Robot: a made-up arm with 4 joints. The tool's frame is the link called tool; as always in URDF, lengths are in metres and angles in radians. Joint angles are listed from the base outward.
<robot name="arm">
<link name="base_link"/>
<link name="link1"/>
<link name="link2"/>
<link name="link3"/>
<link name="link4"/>
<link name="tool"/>
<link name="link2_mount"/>
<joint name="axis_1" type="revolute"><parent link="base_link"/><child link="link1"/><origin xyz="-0.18 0.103 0.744" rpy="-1.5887 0.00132 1.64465"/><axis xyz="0 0 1"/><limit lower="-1.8" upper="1.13"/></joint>
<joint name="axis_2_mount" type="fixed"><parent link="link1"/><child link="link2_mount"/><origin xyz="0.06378 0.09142 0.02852"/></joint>
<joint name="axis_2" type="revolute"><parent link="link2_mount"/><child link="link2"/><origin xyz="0.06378 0.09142 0.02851" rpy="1.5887 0.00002 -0.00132"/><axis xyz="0 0 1"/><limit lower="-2.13" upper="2.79"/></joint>
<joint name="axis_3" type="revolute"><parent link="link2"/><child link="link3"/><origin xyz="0.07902 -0.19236 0.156" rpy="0.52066 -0.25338 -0.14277"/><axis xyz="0 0 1"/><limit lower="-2.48" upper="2.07"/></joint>
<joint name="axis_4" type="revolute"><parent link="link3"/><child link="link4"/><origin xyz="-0.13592 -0.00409 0.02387" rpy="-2.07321 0.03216 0.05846"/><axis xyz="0 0 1"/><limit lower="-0.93" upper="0.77"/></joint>
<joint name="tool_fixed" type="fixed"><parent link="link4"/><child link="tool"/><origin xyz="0.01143 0.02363 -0.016" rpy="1.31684 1.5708 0"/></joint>
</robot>
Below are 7 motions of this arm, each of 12 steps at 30 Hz.
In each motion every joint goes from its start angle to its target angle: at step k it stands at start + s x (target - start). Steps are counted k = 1, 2, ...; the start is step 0. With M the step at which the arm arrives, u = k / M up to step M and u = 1 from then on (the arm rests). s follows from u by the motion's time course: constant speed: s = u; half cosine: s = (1 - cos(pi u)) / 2; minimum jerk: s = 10 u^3 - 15 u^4 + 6 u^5.
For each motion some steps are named. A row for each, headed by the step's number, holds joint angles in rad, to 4 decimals.
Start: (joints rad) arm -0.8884 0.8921 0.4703 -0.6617
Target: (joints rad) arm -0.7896 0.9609 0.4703 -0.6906
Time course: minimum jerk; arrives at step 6
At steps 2, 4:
2: -0.8677 0.9065 0.4703 -0.6678
4: -0.8103 0.9465 0.4703 -0.6845

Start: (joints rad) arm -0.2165 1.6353 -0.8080 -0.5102
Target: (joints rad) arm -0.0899 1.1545 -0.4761 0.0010
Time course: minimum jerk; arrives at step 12
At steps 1, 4, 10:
1: -0.2159 1.6329 -0.8063 -0.5076
4: -0.1899 1.5344 -0.7383 -0.4029
10: -0.0944 1.1716 -0.4879 -0.0171

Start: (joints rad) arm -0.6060 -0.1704 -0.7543 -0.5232
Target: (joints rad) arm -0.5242 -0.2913 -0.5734 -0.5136
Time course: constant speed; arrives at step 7
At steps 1, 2, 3, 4, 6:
1: -0.5943 -0.1877 -0.7285 -0.5218
2: -0.5826 -0.2049 -0.7026 -0.5205
3: -0.5709 -0.2222 -0.6768 -0.5191
4: -0.5593 -0.2395 -0.6509 -0.5177
6: -0.5359 -0.2740 -0.5992 -0.5150

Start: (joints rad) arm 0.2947 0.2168 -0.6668 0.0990
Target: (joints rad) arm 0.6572 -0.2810 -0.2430 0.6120
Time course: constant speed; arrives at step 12
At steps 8, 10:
8: 0.5364 -0.1151 -0.3843 0.4410
10: 0.5968 -0.1980 -0.3136 0.5265

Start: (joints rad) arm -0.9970 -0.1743 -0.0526 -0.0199
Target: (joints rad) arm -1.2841 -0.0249 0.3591 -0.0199
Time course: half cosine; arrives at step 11
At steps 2, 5, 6, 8, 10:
2: -1.0198 -0.1624 -0.0199 -0.0199
5: -1.1201 -0.1102 0.1240 -0.0199
6: -1.1610 -0.0890 0.1825 -0.0199
8: -1.2346 -0.0507 0.2881 -0.0199
10: -1.2783 -0.0279 0.3508 -0.0199

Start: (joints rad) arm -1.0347 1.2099 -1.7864 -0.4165
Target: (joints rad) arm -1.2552 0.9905 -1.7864 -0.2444
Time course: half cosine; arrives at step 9
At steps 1, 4, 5, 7, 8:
1: -1.0413 1.2033 -1.7864 -0.4113
4: -1.1258 1.1192 -1.7864 -0.3454
5: -1.1641 1.0812 -1.7864 -0.3155
7: -1.2294 1.0162 -1.7864 -0.2645
8: -1.2486 0.9971 -1.7864 -0.2496

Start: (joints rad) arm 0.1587 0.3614 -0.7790 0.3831
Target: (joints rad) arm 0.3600 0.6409 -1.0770 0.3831
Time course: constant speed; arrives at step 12
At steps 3, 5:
3: 0.2090 0.4313 -0.8535 0.3831
5: 0.2426 0.4779 -0.9032 0.3831

